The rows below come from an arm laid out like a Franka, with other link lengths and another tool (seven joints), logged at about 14 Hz.
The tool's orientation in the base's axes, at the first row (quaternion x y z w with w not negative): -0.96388, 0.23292, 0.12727, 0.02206
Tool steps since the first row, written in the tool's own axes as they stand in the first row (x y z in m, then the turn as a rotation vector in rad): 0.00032, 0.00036, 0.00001, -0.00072, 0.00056, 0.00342; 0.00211, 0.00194, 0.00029, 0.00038, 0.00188, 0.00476; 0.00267, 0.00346, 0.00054, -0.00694, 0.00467, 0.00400; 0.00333, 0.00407, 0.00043, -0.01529, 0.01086, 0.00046; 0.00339, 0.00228, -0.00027, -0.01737, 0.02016, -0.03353; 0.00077, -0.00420, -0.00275, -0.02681, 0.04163, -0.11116; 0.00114, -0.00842, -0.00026, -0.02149, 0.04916, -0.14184; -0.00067, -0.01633, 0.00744, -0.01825, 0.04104, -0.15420; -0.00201, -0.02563, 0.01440, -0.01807, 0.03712, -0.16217; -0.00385, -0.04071, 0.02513, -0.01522, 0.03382, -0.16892
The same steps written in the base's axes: 0.00011, -0.00046, -0.00009, -0.00168, 0.00017, -0.00311; 0.00086, -0.00263, -0.00079, -0.00165, -0.00136, -0.00467; 0.00059, -0.00421, -0.00115, -0.00903, -0.00067, -0.00201; 0.00091, -0.00506, -0.00120, -0.01818, -0.00284, 0.00365; 0.00194, -0.00356, -0.00057, -0.01621, -0.01366, 0.03719; 0.00322, 0.00312, 0.00239, -0.01583, -0.03650, 0.11500; 0.00487, 0.00697, -0.00018, -0.00747, -0.04869, 0.14342; 0.00510, 0.01560, -0.00729, 0.00191, -0.04415, 0.15441; 0.00654, 0.02518, -0.01384, 0.00572, -0.04156, 0.16200; 0.00929, 0.04052, -0.02399, 0.01126, -0.04057, 0.16774
